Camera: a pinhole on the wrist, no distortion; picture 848 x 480 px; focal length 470.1 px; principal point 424.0 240.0 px. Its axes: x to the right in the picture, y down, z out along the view. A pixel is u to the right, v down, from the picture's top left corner.
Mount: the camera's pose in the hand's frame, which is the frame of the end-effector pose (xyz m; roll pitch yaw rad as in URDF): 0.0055 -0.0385 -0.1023 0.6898 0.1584 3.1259
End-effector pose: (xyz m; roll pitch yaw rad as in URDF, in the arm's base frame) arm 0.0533 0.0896 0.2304 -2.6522 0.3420 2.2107
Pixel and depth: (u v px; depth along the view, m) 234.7 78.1 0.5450
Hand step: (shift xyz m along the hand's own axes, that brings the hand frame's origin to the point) 0.1824 0.4504 0.2295
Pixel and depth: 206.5 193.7 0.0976
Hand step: 0.0403 0.0305 -0.0269
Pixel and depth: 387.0 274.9 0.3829
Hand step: -0.0107 0.1835 0.2120
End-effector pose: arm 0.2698 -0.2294 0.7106 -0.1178 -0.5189 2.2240
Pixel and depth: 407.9 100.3 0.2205
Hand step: -0.0043 0.1525 0.0257
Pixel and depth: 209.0 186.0 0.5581
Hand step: 0.2024 0.3631 0.3228
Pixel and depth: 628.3 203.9 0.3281
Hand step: -0.1691 0.1925 0.1093
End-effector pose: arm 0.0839 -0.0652 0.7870 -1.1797 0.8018 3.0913
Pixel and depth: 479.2 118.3 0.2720
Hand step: -0.0485 0.1898 0.0556
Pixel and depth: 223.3 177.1 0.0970
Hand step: 0.0370 0.0328 -0.0300
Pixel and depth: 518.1 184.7 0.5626
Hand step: -0.1611 0.3732 0.2669
